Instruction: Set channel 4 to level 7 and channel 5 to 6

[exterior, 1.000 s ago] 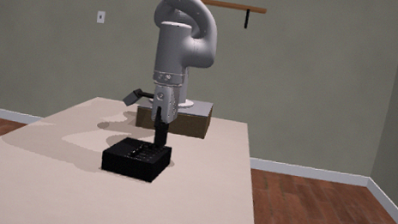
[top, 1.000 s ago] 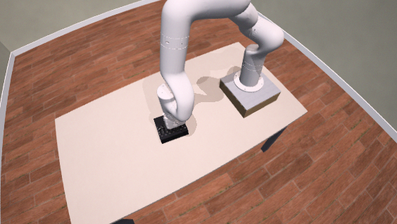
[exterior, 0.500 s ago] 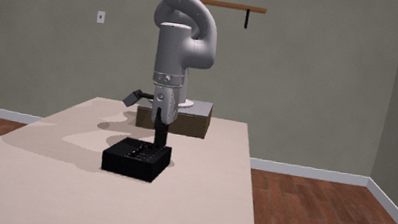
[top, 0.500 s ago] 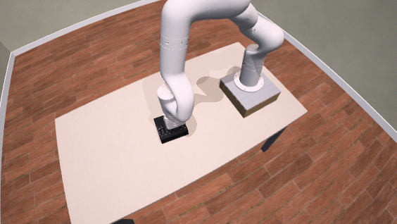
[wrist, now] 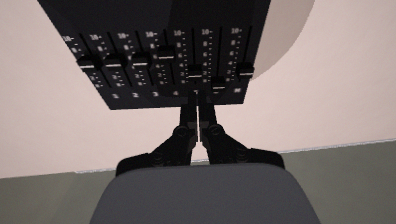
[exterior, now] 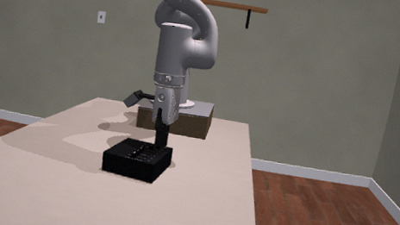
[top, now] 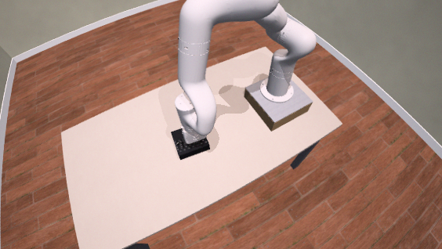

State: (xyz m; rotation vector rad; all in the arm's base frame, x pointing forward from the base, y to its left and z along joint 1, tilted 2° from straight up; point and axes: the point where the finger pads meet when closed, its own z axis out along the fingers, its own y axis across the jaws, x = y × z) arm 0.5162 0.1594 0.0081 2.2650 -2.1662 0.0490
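Right now my hand is 3 cm to the left of the channel 5 cap and 3 cm above it. The rest, counted from my hand: channel 6 cap (2 cm behind, 1 cm to the right, 3 cm below); then channel 4 cap (2 cm ahead, 4 cm to the right, 3 cm below).
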